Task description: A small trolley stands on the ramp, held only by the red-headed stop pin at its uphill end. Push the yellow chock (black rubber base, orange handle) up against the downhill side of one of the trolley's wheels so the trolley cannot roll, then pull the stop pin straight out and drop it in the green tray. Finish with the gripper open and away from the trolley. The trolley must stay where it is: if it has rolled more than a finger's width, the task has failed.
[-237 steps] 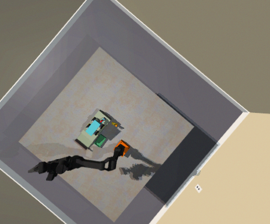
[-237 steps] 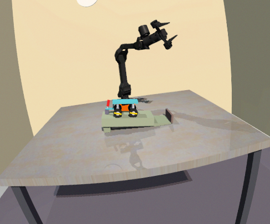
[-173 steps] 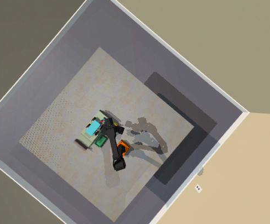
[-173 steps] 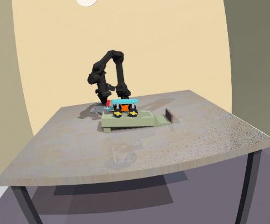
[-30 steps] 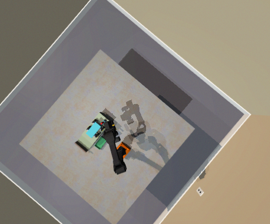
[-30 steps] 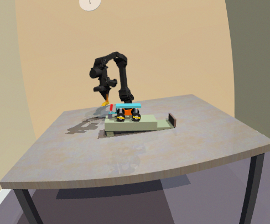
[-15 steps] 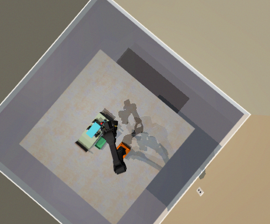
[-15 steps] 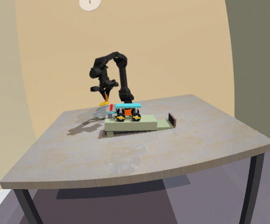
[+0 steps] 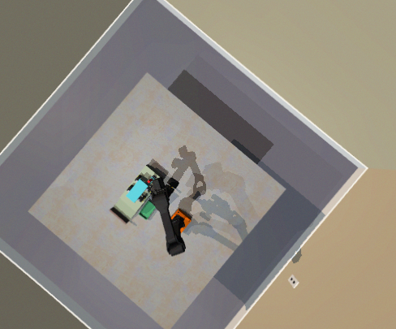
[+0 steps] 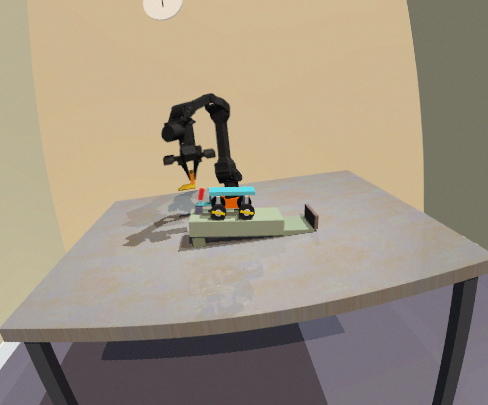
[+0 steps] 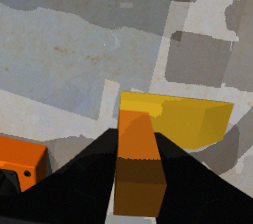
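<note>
Right now the red-headed stop pin is 13 cm ahead of my gripper tip, 4 cm below it and 2 cm to the left of it. Round my gripper tip: trolley 16 cm ahead, 11 cm to the left, 6 cm below; yellow chock 2 cm to the right, 1 cm below; dark end stop 37 cm to the left, 18 cm ahead, 15 cm below.
</note>
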